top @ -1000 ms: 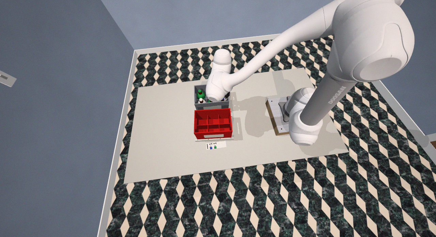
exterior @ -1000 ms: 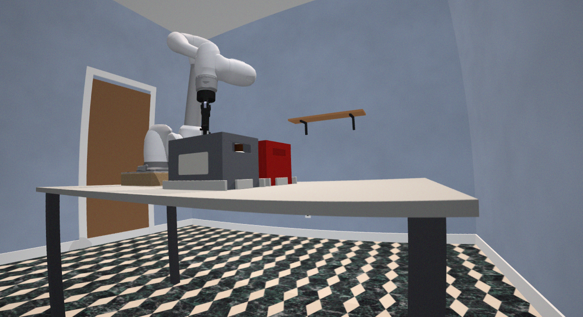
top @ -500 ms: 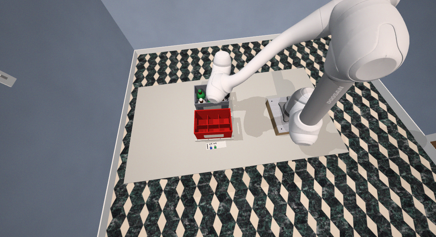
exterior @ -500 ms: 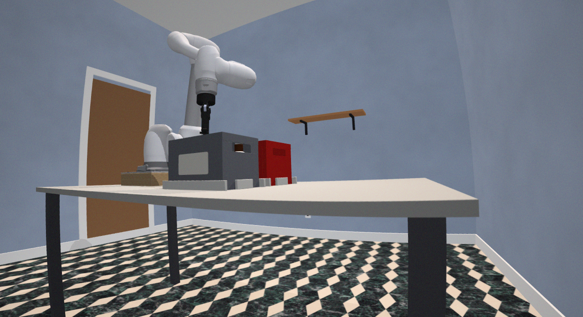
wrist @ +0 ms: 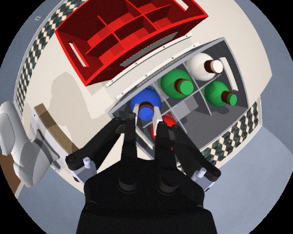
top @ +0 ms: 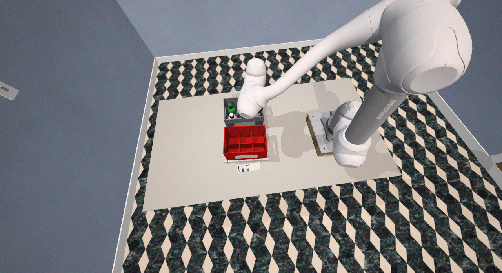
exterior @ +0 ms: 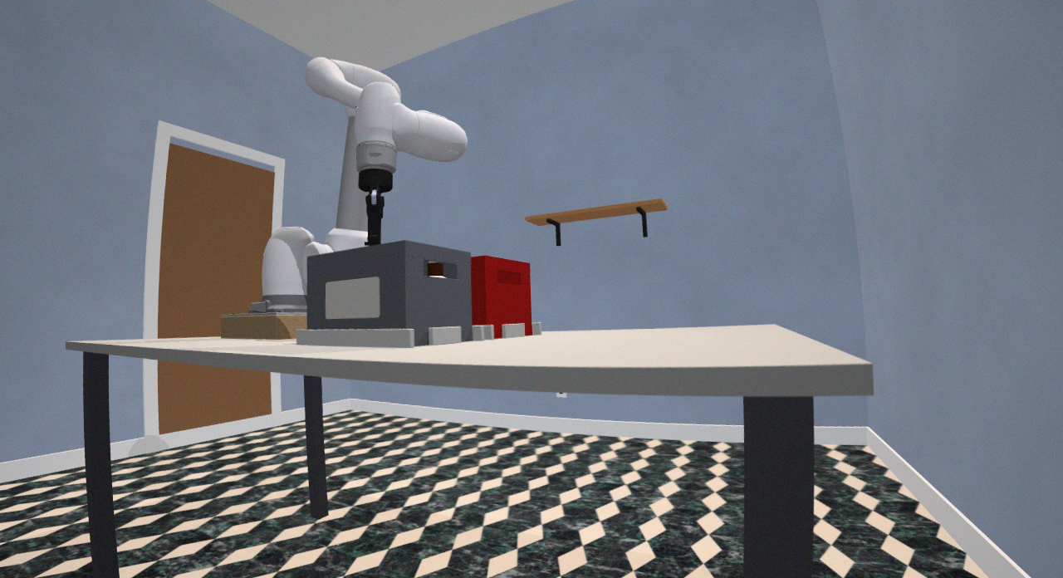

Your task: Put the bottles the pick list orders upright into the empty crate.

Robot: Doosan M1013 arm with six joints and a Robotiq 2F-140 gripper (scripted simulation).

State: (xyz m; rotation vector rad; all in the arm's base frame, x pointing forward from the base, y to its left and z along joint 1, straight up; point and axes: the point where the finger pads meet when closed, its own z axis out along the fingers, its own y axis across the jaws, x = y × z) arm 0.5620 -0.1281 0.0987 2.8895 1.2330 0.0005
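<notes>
My hand is 80 mm above the blue-label bottle. From my hand the other things lie so: white-label bottle 170 mm ahead, 80 mm below; red-label bottle 90 mm to the right, 80 mm below; grey crate 90 mm ahead, 40 mm to the right, 90 mm below.
</notes>
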